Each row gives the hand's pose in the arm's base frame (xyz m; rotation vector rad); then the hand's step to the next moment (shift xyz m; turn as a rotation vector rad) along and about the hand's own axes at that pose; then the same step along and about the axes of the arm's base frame.
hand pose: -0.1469 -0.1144 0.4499 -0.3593 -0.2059 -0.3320
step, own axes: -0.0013 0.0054 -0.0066 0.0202 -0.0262 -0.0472
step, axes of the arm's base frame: 0.0016 0.0027 -0.0080 0.0160 -0.0466 -0.0300
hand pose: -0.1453 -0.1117 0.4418 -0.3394 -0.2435 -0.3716
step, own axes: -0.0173 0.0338 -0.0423 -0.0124 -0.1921 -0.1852
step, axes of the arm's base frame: 0.0048 0.0195 -0.0532 -0.0553 -0.2323 -0.1197
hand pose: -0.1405 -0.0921 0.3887 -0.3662 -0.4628 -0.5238
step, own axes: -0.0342 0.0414 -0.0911 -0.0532 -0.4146 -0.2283
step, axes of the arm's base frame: 0.0262 0.0062 -0.1023 -0.1953 -0.4149 -0.1287
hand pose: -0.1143 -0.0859 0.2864 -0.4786 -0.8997 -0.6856
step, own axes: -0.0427 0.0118 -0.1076 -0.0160 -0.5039 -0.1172
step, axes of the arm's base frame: 0.0485 -0.0462 -0.0952 -0.3035 -0.4183 -0.0289
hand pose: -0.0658 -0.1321 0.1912 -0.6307 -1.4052 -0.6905
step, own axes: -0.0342 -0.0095 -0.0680 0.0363 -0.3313 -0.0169
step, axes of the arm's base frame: 0.0361 -0.0553 -0.0390 -0.2372 -0.2326 0.0320
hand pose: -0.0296 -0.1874 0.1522 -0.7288 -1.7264 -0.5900
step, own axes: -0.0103 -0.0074 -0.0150 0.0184 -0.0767 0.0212
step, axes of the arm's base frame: 0.0065 -0.0175 -0.0062 -0.0734 -0.0343 0.0105
